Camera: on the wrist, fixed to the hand. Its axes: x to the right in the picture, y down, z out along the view.
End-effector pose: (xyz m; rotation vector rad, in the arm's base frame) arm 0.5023 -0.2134 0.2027 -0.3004 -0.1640 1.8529
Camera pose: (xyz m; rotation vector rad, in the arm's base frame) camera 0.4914 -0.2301 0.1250 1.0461 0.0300 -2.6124
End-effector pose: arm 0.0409 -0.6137 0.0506 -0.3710 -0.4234 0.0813
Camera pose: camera 0.0677 -0.6053 -0.0246 -1.0299 0.2915 1.4363
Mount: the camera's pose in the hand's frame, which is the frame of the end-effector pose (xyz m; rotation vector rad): -0.0034 0.0355 -0.0719 -0.4053 0.3500 1.5547
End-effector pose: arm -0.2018 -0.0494 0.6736 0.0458 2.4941 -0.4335
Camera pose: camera -0.2345 0.0072 0.7201 1.7971 1.9956 0.7630
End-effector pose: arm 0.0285 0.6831 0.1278 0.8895 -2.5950 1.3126
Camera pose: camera 0.0001 0.7558 0.1464 1.4002 2.5515 -0.6581
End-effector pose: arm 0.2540 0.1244 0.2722 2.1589 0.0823 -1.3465
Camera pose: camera 0.3223 0.1324 0.3136 1.3387 -0.9016 -0.0197
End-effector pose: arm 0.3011 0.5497 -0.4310 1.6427 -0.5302 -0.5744
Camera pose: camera 0.3436 0.6016 -0.3869 0.5534 -1.1112 0.7096
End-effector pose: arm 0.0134 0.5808 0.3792 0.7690 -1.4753 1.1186
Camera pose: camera 0.0081 0.6598 0.3660 -1.0649 -1.8128 1.7689
